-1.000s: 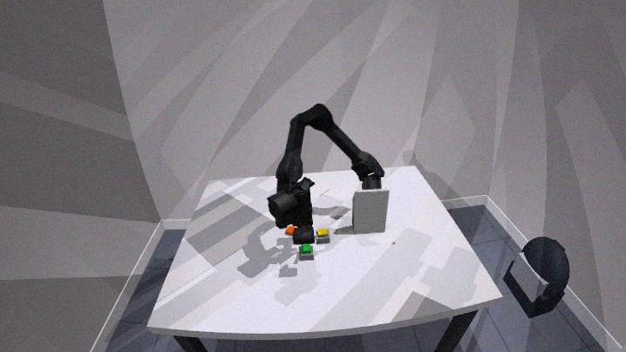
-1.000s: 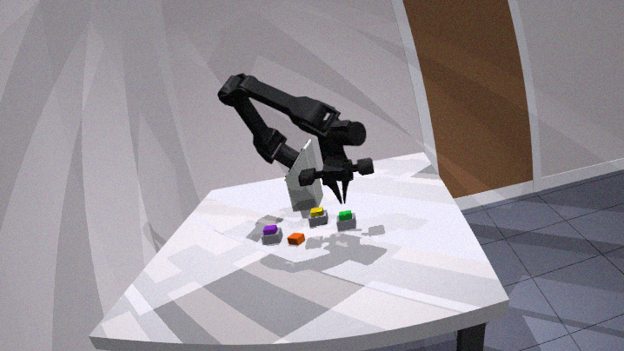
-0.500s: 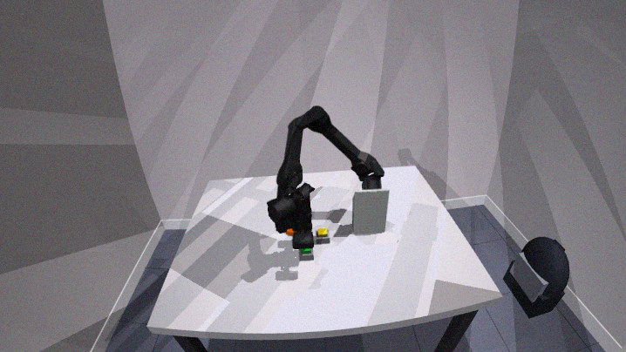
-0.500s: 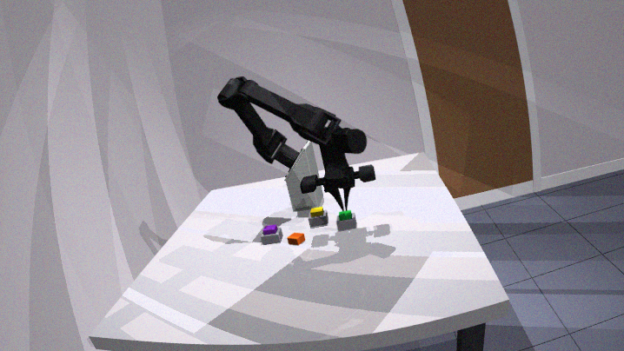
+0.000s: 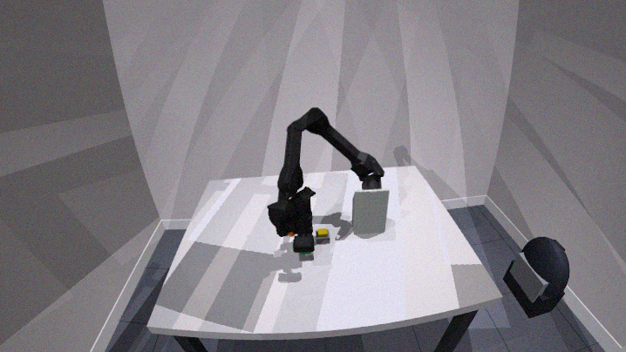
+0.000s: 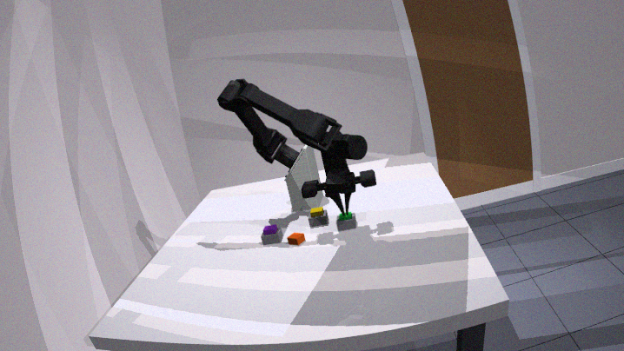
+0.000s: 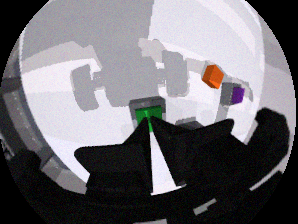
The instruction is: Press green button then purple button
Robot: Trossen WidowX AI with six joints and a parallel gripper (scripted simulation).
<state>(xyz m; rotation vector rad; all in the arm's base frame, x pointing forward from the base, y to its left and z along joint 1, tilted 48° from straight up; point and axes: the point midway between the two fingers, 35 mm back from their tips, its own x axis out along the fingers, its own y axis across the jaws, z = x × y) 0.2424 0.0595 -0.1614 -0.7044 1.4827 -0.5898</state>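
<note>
The green button lies 1 cm below my gripper tip. The rest, counted from my gripper tip: purple button 3 cm ahead, 20 cm to the right; then orange block 6 cm ahead, 13 cm to the right, 2 cm below; then yellow button 6 cm behind, 9 cm to the right.
</note>
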